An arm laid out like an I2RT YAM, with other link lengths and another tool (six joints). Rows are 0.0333 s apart.
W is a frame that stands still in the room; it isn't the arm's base.
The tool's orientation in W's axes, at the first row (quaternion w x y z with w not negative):
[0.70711 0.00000 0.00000 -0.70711]
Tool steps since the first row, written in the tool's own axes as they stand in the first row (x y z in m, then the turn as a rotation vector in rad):
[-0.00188 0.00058 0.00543 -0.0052 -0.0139 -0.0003]
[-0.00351 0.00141 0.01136 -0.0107 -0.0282 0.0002]
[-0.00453 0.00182 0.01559 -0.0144 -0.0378 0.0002]
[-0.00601 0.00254 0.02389 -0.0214 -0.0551 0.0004]
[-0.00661 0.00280 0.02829 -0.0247 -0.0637 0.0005]
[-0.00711 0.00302 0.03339 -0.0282 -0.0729 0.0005]
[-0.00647 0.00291 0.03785 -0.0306 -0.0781 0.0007]
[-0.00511 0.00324 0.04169 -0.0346 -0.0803 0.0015]
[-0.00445 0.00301 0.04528 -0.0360 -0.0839 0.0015]
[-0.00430 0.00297 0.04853 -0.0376 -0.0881 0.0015]
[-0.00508 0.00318 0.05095 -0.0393 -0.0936 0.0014]
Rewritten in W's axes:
[0.00058 0.00188 0.00543 -0.0139 0.0052 -0.0003]
[0.00141 0.00351 0.01136 -0.0282 0.0107 0.0002]
[0.00182 0.00453 0.01559 -0.0378 0.0144 0.0002]
[0.00254 0.00601 0.02389 -0.0551 0.0214 0.0004]
[0.00280 0.00661 0.02829 -0.0637 0.0247 0.0005]
[0.00302 0.00711 0.03339 -0.0729 0.0282 0.0005]
[0.00291 0.00647 0.03785 -0.0781 0.0306 0.0007]
[0.00324 0.00511 0.04169 -0.0803 0.0346 0.0015]
[0.00301 0.00445 0.04528 -0.0839 0.0360 0.0015]
[0.00297 0.00430 0.04853 -0.0881 0.0376 0.0015]
[0.00318 0.00508 0.05095 -0.0936 0.0393 0.0014]

